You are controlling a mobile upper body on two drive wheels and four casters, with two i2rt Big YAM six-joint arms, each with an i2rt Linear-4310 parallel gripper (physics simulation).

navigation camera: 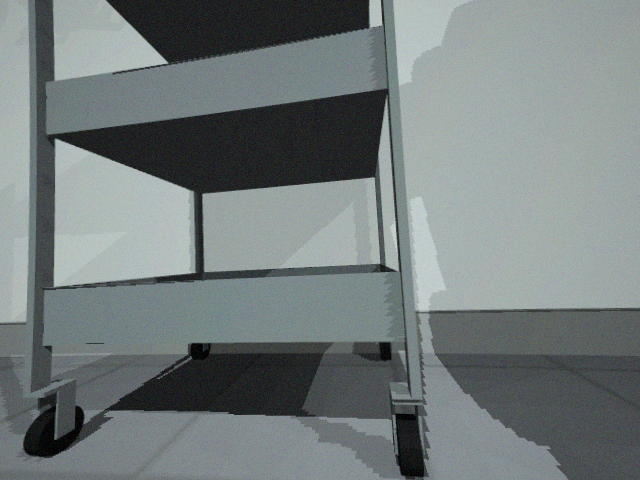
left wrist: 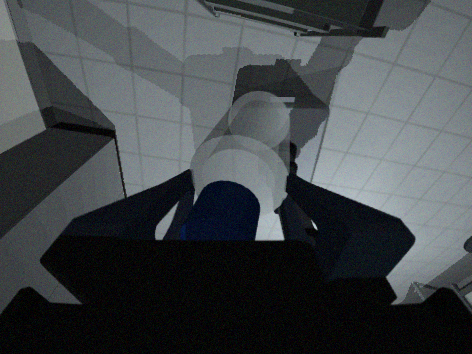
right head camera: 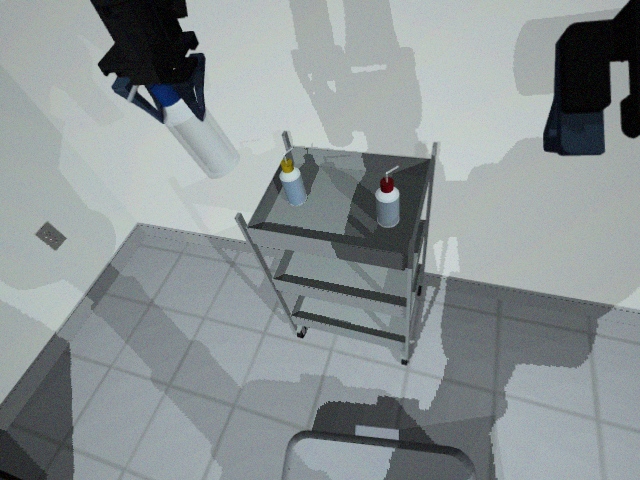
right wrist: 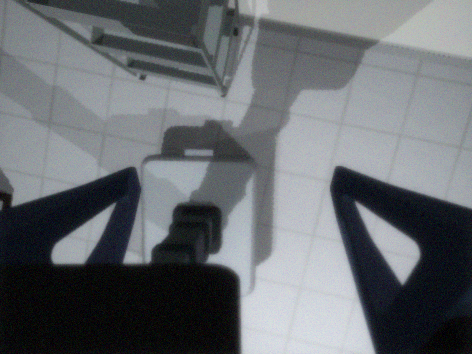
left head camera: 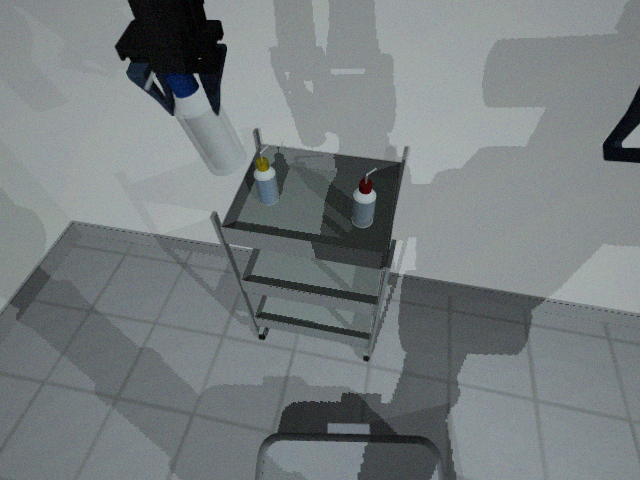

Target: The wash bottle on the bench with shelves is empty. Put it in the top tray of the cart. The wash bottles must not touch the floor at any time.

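Places are measured from the left arm's base along level axes (x back, y down, z right), in centimetres.
Pixels of known places: left gripper, fingertip midpoint: (left wrist: 236,177) (right head camera: 184,120) (left head camera: 196,113); right gripper, fingertip midpoint: (right head camera: 624,139) (right wrist: 235,177).
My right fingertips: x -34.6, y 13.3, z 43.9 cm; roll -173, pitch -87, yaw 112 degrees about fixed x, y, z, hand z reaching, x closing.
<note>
For each thing: its top centre in the pictures, then the offset to it from my right fingertips.
- yellow-capped wash bottle, middle of its top: (left head camera: 261,149) (right head camera: 285,151) dz -44.8, dx -53.2, dy +44.1 cm
- red-capped wash bottle, middle of its top: (right head camera: 388,169) (left head camera: 368,171) dz -17.6, dx -44.9, dy +44.1 cm
My left gripper (left head camera: 195,112) (right head camera: 184,119) (left wrist: 236,177) is shut on a clear, empty-looking wash bottle with a blue cap (left head camera: 216,147) (right head camera: 205,144) (left wrist: 260,117). The bottle hangs tilted in the air, to the left of the cart's top tray in both head views. The cart (left head camera: 305,238) (right head camera: 330,248) (navigation camera: 222,315) has three trays. In its top tray stand a yellow-capped wash bottle (left head camera: 266,187) (right head camera: 294,188) at the left and a red-capped wash bottle (left head camera: 363,209) (right head camera: 387,207) at the right. My right gripper (right wrist: 235,177) is open and empty; part of it shows in both head views.
A wall stands behind the cart, and another wall with an outlet (right head camera: 50,235) is at the left. A cabinet-like block (left wrist: 55,185) shows at the left in the left wrist view. My base (left head camera: 351,459) (right wrist: 230,185) stands in front of the cart. Cart posts rise above the tray corners.
</note>
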